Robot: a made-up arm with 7 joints. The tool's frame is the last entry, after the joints. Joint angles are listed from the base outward. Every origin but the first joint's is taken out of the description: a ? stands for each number. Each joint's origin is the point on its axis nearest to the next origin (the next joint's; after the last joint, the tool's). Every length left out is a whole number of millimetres.
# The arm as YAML. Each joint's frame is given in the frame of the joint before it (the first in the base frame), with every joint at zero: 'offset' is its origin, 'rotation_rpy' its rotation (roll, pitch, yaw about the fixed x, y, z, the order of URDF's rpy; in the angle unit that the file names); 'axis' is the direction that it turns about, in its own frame. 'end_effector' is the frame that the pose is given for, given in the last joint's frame.
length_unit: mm
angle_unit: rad
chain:
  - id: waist
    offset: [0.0, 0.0, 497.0]
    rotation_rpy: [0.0, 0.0, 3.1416]
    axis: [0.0, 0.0, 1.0]
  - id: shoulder
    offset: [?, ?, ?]
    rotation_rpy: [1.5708, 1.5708, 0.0]
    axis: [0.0, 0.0, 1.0]
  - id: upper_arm
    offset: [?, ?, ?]
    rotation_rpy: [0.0, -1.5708, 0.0]
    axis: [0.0, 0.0, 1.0]
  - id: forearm
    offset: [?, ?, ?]
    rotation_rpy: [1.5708, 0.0, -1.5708]
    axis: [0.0, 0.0, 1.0]
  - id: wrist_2
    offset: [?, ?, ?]
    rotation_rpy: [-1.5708, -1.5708, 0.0]
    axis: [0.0, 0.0, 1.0]
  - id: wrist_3
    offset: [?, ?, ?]
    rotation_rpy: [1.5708, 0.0, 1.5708]
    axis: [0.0, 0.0, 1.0]
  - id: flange
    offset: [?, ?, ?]
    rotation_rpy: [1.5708, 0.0, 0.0]
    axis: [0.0, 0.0, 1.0]
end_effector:
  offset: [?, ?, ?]
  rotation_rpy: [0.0, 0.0, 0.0]
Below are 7 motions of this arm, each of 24 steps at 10 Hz.
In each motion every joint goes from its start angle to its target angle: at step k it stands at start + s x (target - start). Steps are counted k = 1, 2, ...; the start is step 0. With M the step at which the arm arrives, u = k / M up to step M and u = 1 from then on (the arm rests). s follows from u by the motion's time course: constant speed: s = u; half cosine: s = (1 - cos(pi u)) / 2; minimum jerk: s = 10 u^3 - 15 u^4 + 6 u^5.
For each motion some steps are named. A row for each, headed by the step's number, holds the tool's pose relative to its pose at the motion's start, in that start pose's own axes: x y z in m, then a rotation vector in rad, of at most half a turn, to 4 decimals.
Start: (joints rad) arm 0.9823 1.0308 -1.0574 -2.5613 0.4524 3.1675 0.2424
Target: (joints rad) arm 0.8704 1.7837 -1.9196 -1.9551 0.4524 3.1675 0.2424
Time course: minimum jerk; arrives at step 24
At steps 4, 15, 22, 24:
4: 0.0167 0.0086 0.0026 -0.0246 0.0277 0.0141
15: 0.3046 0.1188 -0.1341 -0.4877 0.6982 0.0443
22: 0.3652 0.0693 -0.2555 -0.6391 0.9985 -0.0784
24: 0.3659 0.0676 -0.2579 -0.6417 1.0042 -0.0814

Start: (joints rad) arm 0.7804 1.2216 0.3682 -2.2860 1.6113 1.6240 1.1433
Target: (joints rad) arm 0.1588 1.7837 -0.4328 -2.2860 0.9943 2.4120 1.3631
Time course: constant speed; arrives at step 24
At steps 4, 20, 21, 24:
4: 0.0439 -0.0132 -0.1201 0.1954 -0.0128 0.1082
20: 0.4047 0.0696 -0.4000 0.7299 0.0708 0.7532
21: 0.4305 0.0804 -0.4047 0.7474 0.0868 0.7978
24: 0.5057 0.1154 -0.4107 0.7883 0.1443 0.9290

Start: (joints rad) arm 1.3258 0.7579 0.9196 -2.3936 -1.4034 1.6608 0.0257
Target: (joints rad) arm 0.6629 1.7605 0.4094 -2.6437 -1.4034 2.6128 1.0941
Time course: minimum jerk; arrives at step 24
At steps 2, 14, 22, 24:
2: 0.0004 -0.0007 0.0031 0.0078 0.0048 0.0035
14: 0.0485 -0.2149 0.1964 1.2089 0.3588 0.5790
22: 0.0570 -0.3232 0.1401 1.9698 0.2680 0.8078
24: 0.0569 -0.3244 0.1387 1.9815 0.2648 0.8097

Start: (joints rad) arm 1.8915 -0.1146 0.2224 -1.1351 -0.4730 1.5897 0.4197
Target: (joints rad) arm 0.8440 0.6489 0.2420 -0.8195 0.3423 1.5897 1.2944
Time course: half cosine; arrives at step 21
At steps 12, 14, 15, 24:
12: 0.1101 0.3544 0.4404 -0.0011 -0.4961 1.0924
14: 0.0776 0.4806 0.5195 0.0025 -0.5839 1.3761
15: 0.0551 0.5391 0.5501 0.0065 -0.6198 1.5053
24: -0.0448 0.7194 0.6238 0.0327 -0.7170 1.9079

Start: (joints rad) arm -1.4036 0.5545 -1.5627 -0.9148 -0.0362 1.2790 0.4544
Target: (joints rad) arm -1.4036 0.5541 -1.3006 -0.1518 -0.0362 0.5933 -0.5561
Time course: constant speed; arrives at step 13
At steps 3, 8, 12, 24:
3: -0.0622 0.0058 -0.0880 0.0296 0.0102 -0.2835
8: -0.1830 0.0520 -0.2077 0.0777 0.0413 -0.7559
12: -0.2860 0.1193 -0.2724 0.1137 0.0805 -1.1336
24: -0.3116 0.1397 -0.2837 0.1221 0.0924 -1.2280

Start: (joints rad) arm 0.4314 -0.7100 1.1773 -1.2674 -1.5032 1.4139 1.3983
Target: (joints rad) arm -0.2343 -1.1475 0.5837 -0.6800 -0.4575 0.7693 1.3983
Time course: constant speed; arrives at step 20
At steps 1, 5, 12, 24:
1: 0.0107 -0.0013 0.0154 -0.0702 -0.0239 0.0202
5: 0.0549 0.0065 0.0551 -0.3191 -0.1085 0.1196
12: 0.1154 0.0403 0.0296 -0.6121 -0.2177 0.3281
24: 0.0961 0.0495 -0.1243 -0.7293 -0.2756 0.5096

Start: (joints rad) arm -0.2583 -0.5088 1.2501 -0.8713 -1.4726 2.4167 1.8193
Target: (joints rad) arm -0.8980 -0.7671 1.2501 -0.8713 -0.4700 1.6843 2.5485
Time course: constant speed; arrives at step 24
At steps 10, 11, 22, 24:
10: -0.0975 0.0024 0.0480 -0.4458 0.0025 0.3454
11: -0.1087 0.0046 0.0534 -0.4920 0.0101 0.3768
22: -0.2447 0.0585 0.1165 -1.0079 0.1890 0.6691
24: -0.2712 0.0746 0.1281 -1.1014 0.2407 0.7096

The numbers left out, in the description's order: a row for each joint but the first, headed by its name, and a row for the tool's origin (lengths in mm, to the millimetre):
shoulder: 0.0 0.0 0.0
upper_arm: -404.0 0.0 0.0
forearm: 0.0 -78.0 0.0
wrist_2: -123.0 574.0 0.0
wrist_3: 0.0 0.0 0.0
flange: 64.0 0.0 0.0
tool: 0.0 0.0 0.0

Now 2 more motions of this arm.
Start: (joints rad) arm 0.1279 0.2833 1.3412 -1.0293 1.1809 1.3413 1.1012
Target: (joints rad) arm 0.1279 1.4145 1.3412 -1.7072 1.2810 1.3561 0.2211
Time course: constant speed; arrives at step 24
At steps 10, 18, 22, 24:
10: 0.3554 0.2215 -0.1337 0.3603 -0.4136 -0.0486
18: 0.5733 0.4281 -0.0607 0.7218 -0.6989 -0.0997
22: 0.6431 0.5181 0.0219 0.9240 -0.8212 -0.1211
24: 0.6666 0.5569 0.0708 1.0298 -0.8766 -0.1294

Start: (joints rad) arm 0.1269 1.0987 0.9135 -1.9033 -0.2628 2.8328 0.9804
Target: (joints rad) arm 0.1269 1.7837 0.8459 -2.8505 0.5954 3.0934 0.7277
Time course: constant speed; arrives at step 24
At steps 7, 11, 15, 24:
7: -0.1250 0.1719 0.1435 -0.1316 -0.3549 0.2794
11: -0.2255 0.2626 0.1837 -0.2318 -0.5385 0.4380
15: -0.3365 0.3425 0.1897 -0.3540 -0.7092 0.5876
24: -0.5724 0.4715 0.0827 -0.7151 -1.0514 0.8517

